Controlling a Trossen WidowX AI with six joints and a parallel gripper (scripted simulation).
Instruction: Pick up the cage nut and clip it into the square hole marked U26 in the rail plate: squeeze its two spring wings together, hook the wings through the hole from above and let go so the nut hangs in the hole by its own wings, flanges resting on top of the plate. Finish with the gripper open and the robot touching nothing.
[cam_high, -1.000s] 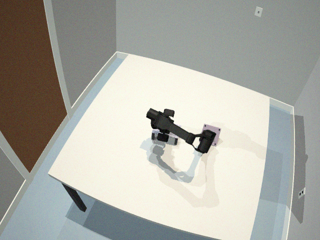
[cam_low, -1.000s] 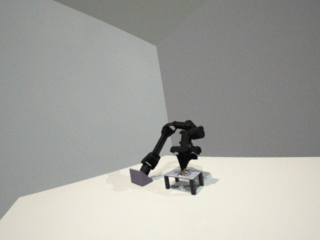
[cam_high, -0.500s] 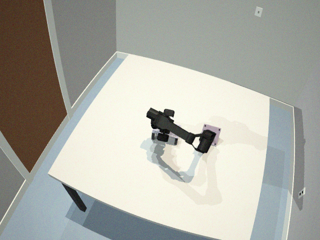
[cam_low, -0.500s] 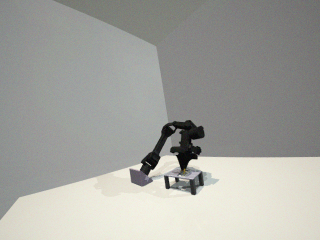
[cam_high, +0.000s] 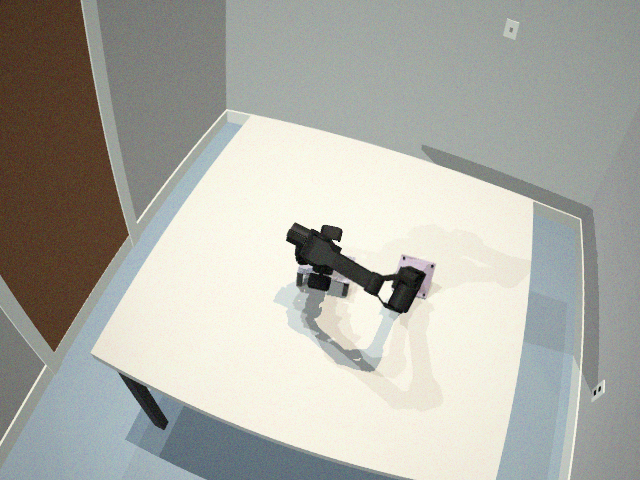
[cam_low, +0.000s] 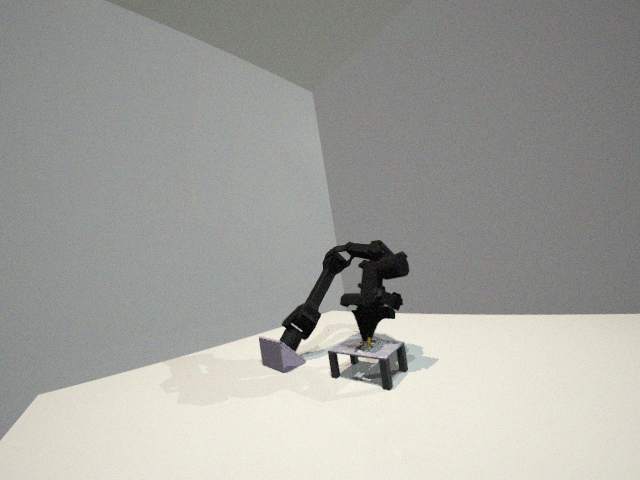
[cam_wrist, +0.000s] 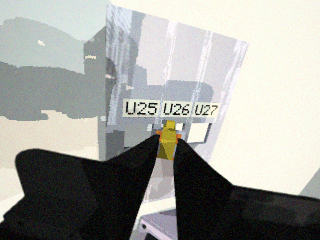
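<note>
My gripper tip is 1 cm above the yellow cage nut.
</note>
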